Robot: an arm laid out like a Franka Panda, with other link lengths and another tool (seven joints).
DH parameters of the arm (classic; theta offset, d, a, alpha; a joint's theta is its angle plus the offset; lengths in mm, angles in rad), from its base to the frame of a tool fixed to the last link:
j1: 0 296.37 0 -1.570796
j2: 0 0 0 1.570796
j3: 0 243.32 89.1 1.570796
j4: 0 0 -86.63 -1.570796
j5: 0 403.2 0 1.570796
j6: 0 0 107.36 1.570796
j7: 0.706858 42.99 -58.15 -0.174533
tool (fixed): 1.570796 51.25 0 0
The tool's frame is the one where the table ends.
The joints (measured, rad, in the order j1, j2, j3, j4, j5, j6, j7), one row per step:
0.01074 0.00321 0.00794 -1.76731 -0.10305 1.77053 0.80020
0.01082 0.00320 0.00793 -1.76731 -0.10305 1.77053 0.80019
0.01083 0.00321 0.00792 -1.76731 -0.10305 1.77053 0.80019
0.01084 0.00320 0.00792 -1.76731 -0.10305 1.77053 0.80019
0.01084 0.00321 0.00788 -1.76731 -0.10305 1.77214 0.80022
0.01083 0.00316 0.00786 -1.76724 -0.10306 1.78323 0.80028
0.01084 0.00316 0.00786 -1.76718 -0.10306 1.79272 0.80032
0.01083 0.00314 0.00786 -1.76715 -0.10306 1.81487 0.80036
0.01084 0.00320 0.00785 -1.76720 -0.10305 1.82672 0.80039
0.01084 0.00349 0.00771 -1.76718 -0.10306 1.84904 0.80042
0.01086 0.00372 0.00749 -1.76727 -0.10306 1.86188 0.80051
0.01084 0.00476 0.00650 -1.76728 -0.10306 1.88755 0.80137
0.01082 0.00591 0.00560 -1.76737 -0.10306 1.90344 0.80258
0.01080 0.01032 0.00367 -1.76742 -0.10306 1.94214 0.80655
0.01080 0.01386 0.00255 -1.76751 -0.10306 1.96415 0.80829
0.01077 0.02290 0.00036 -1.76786 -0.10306 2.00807 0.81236
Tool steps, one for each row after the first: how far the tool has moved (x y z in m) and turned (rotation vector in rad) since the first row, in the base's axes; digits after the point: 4 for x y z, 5 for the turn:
0.0000 0.0000 0.0000 0.00000 -0.00001 0.00008
0.0000 0.0000 0.0000 0.00000 0.00000 0.00008
0.0000 0.0000 0.0000 0.00000 -0.00001 0.00009
0.0001 0.0000 0.0002 0.00006 -0.00160 0.00018
0.0012 0.0002 0.0013 0.00049 -0.01275 0.00121
0.0021 0.0003 0.0022 0.00086 -0.02225 0.00214
0.0040 0.0006 0.0044 0.00173 -0.04433 0.00432
0.0051 0.0008 0.0055 0.00220 -0.05600 0.00548
0.0071 0.0010 0.0076 0.00305 -0.07792 0.00757
0.0082 0.0010 0.0087 0.00355 -0.09038 0.00857
0.0106 0.0008 0.0107 0.00453 -0.11493 0.00929
0.0122 0.0005 0.0116 0.00516 -0.12961 0.00877
0.0163 -0.0001 0.0131 0.00682 -0.16402 0.00678
0.0187 -0.0005 0.0133 0.00773 -0.18244 0.00615
0.0236 -0.0011 0.0125 0.00963 -0.21711 0.00432

